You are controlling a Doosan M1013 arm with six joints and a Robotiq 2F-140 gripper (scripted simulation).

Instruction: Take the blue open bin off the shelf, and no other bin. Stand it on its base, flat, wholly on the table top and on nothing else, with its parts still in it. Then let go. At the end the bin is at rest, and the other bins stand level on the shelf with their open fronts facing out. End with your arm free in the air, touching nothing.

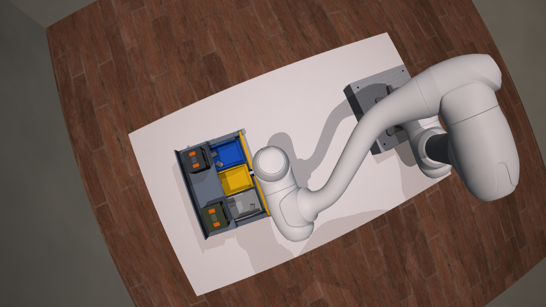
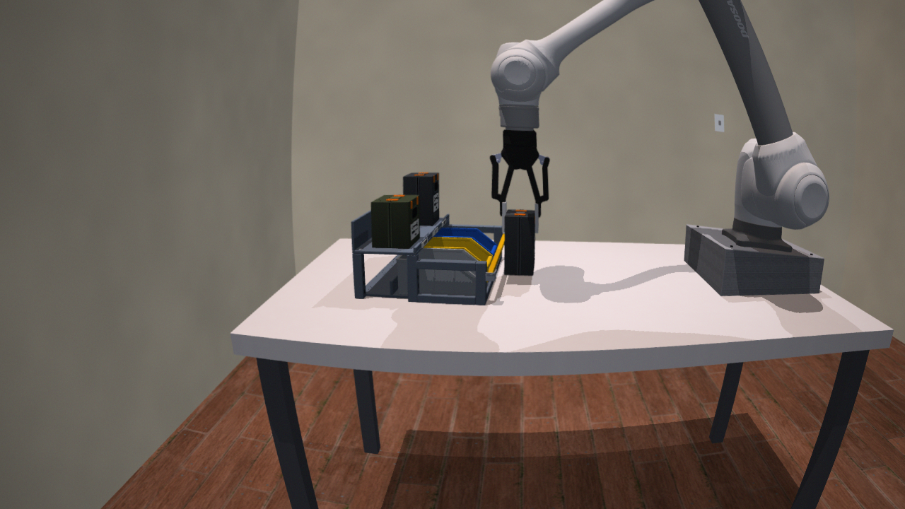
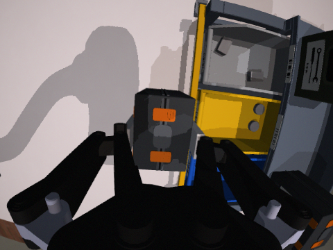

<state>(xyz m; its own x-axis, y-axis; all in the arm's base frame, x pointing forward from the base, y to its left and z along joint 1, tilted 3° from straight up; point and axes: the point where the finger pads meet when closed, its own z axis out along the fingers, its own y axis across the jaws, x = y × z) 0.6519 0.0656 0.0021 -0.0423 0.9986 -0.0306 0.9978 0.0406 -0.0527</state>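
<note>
My hand is 50 mm above the black box. Also, from my hand: yellow bar: 50 mm ahead, 80 mm below; then blue open bin: 160 mm ahead, 100 mm to the right, 100 mm below; then yellow bin: 150 mm ahead, 10 mm to the left, 100 mm below.
</note>
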